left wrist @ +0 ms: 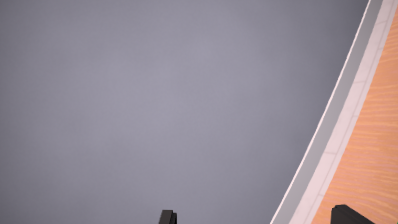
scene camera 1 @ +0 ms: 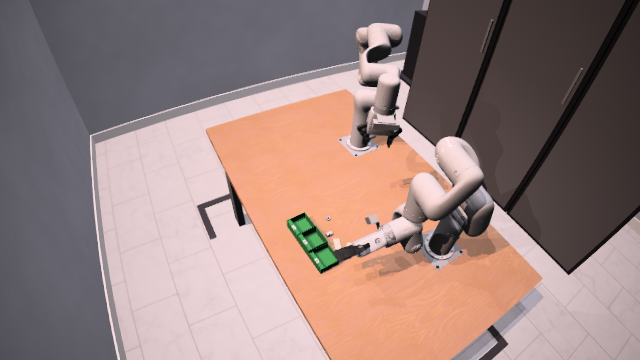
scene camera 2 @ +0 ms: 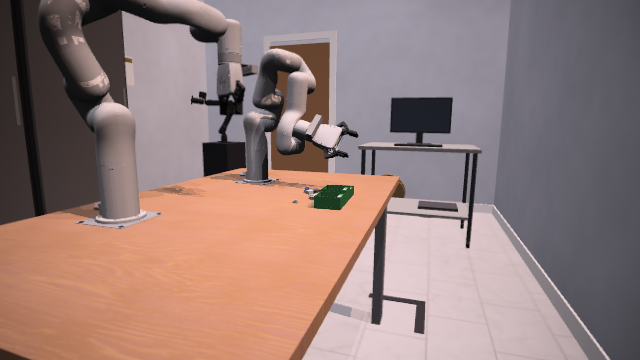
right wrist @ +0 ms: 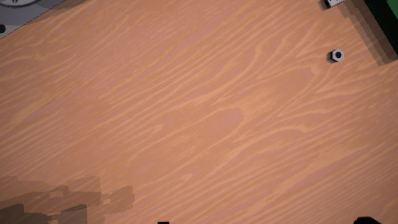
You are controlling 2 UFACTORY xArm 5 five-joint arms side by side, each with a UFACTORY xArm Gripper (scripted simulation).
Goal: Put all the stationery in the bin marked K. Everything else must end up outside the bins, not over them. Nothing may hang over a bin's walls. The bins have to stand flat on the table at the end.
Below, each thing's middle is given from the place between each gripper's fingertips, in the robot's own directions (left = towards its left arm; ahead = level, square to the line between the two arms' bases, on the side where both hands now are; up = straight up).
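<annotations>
Three joined green bins (scene camera 1: pixel 301 225): 16 cm below my left hand (scene camera 1: pixel 336 256), 1 cm ahead of it, 18 cm to the right of it. My right gripper (scene camera 2: pixel 231 114): 28 cm above the three joined green bins, 32 cm short of them, 14 cm to the right of them.
</annotations>
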